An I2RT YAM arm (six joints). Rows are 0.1 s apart.
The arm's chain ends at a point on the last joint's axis. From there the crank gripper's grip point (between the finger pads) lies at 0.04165 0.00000 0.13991 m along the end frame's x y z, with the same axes.
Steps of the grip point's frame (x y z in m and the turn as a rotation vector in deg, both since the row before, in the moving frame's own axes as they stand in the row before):
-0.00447, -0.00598, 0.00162, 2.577, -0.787, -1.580
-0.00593, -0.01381, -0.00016, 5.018, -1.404, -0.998
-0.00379, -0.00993, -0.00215, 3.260, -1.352, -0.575
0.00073, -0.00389, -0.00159, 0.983, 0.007, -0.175
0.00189, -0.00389, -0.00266, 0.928, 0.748, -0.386
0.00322, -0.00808, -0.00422, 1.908, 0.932, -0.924
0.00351, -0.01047, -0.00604, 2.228, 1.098, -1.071
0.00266, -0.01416, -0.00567, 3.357, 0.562, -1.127
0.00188, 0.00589, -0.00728, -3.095, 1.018, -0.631
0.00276, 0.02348, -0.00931, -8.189, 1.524, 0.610
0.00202, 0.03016, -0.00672, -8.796, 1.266, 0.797
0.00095, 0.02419, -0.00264, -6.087, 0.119, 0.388
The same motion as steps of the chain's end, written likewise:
-0.00244, 0.00144, 0.00123, 2.577, -0.787, -1.580
-0.00238, -0.00083, -0.00057, 5.018, -1.404, -0.998
-0.00044, -0.00155, -0.00285, 3.260, -1.352, -0.575
0.00072, -0.00136, -0.00156, 0.983, 0.007, -0.175
0.00008, -0.00134, -0.00208, 0.928, 0.748, -0.386
0.00099, -0.00274, -0.00344, 1.908, 0.932, -0.924
0.00090, -0.00424, -0.00510, 2.228, 1.098, -1.071
0.00138, -0.00515, -0.00499, 3.357, 0.562, -1.127
-0.00064, -0.00117, -0.00633, -3.095, 1.018, -0.631
-0.00082, 0.00317, -0.00670, -8.189, 1.524, 0.610
-0.00090, 0.00824, -0.00408, -8.796, 1.266, 0.797
0.00071, 0.00908, -0.00175, -6.087, 0.119, 0.388

